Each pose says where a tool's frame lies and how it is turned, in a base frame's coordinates. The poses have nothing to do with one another.
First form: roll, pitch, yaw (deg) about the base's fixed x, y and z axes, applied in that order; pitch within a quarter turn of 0, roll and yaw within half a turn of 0; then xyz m.
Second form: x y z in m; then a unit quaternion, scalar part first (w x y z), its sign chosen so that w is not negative. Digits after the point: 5 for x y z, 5 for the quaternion.
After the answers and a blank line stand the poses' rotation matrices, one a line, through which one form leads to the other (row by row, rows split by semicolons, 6 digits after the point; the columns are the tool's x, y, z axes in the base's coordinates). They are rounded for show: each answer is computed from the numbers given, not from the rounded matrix.
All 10 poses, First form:
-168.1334 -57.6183 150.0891 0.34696 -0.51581 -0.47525
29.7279 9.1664 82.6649 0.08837 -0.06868 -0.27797
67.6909 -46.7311 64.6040 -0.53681 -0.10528 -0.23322
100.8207 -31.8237 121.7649 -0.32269 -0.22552 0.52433
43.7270 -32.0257 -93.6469 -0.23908 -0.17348 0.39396
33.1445 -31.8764 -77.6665 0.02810 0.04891 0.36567
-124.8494 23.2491 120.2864 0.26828 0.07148 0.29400
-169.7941 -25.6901 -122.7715 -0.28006 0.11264 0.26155
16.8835 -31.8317 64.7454 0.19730 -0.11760 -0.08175
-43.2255 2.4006 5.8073 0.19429 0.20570 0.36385
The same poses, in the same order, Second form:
0.34696 -0.51581 -0.47525 0.48645 -0.17679 -0.85487 -0.03619
0.08837 -0.06868 -0.27797 0.73698 0.14100 0.22687 0.62089
-0.53681 -0.10528 -0.23322 0.52640 0.60818 -0.00520 0.59413
-0.32269 -0.22552 0.52433 0.11365 0.51326 0.56243 0.63822
-0.23908 -0.17348 0.39396 0.68531 0.05823 -0.43621 -0.58025
0.02810 0.04891 0.36567 0.76703 0.04860 -0.37700 -0.51689
0.26828 0.07148 0.29400 0.07083 -0.51313 -0.70655 0.48216
-0.28006 0.11264 0.26155 0.15286 0.48243 -0.84303 0.18218
0.19730 -0.11760 -0.08175 0.78185 0.26447 -0.15351 0.54332
0.19429 0.20570 0.36385 0.92791 -0.36876 0.00080 0.05479

-0.464222 0.337469 -0.818909; 0.267057 0.934872 0.233868; 0.844499 -0.110129 -0.524112
0.126042 -0.851198 0.509485; 0.979151 0.189218 0.073894; -0.159302 0.489549 0.857301
0.293959 -0.631827 0.717205; 0.619188 -0.445744 -0.646466; 0.728145 0.634119 0.260189
-0.447299 0.432273 0.782984; 0.722406 -0.341522 0.601242; 0.527307 0.834567 -0.159515
-0.053927 0.744494 -0.665448; -0.846093 0.319848 0.426407; 0.530300 0.586026 0.612663
0.181388 0.756296 -0.628581; -0.829591 0.460917 0.315174; 0.528089 0.464296 0.711021
-0.463370 0.656800 -0.594896; 0.793396 0.008456 -0.608648; -0.394729 -0.754017 -0.525020
-0.487785 -0.869109 -0.081954; -0.757721 0.468140 -0.454647; 0.433503 -0.159672 -0.886893
0.362475 -0.930790 0.047345; 0.768397 0.269714 -0.580362; 0.527426 0.246747 0.812981
0.993995 -0.102268 -0.038933; 0.101094 0.722022 0.684445; -0.041886 -0.684270 0.728024

